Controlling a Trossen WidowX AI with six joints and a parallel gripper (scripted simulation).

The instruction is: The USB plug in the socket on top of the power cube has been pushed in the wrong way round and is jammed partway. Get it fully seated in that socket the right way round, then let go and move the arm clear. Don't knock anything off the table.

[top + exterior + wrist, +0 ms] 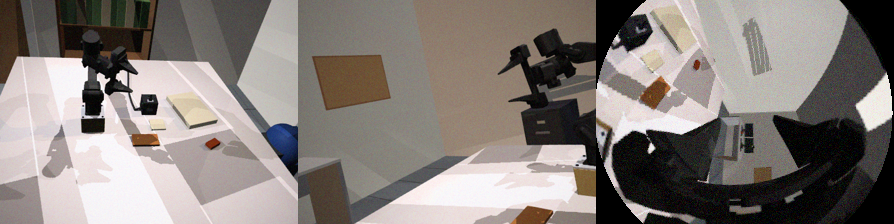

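The USB plug lies 260 mm to the left of my gripper tip, 250 mm below it and 130 mm ahead of it. Round my gripper tip: cream pad: 340 mm below, 160 mm to the left, 160 mm ahead; then orange pad: 340 mm below, 90 mm ahead, 60 mm to the left; then pale-rimmed socket: 270 mm below, 260 mm to the left, 130 mm ahead.
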